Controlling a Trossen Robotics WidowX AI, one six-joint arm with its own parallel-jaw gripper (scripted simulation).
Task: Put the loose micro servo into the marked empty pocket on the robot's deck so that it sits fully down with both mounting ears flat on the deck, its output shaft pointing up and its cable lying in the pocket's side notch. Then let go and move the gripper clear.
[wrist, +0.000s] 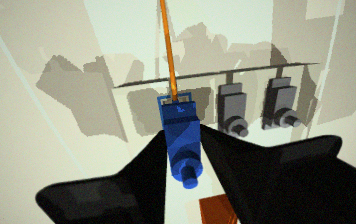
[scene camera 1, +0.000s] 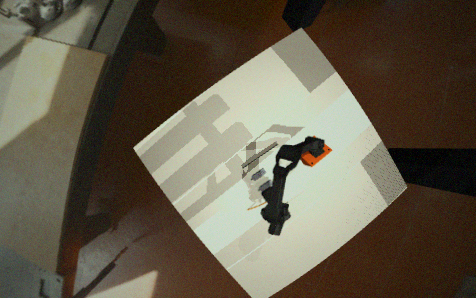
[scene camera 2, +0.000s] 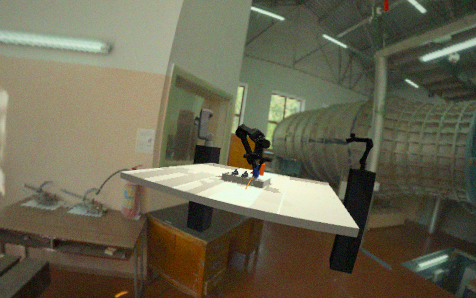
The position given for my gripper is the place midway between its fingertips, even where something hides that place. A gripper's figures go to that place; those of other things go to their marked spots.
Labels:
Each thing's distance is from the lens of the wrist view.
my gripper (wrist: 181, 131): 11 cm
deck block (wrist: 202, 83): 16 cm

